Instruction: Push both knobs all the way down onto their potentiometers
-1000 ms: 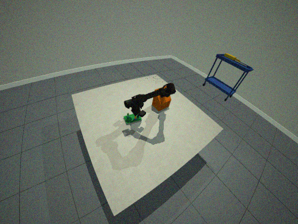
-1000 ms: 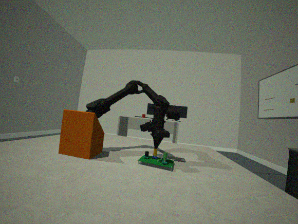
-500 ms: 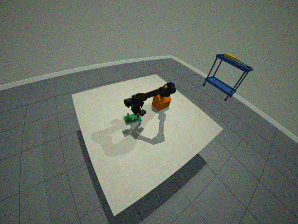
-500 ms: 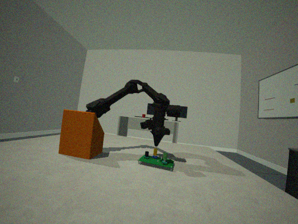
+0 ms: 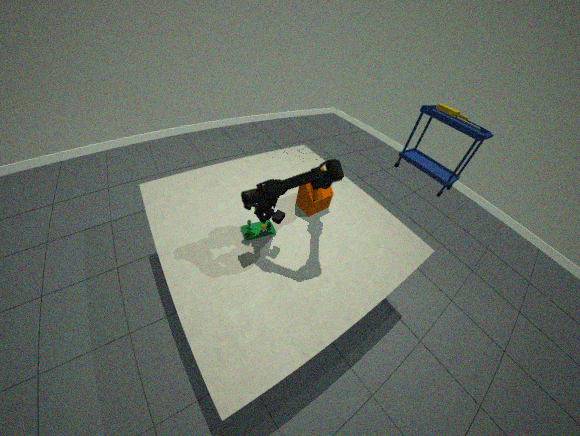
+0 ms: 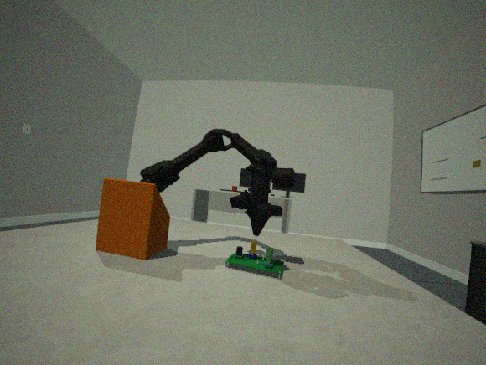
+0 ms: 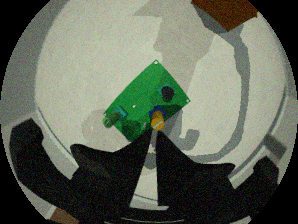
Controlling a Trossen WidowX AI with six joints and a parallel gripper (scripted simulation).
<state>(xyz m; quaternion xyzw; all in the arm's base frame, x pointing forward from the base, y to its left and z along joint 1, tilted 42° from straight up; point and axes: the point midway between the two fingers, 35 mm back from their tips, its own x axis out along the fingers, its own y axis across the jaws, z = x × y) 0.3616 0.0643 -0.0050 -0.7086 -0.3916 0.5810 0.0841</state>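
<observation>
Right now the yellow knob is 3 cm below my gripper tip. Round my gripper tip: green knob 6 cm to the right, 4 cm ahead, 3 cm below.
</observation>
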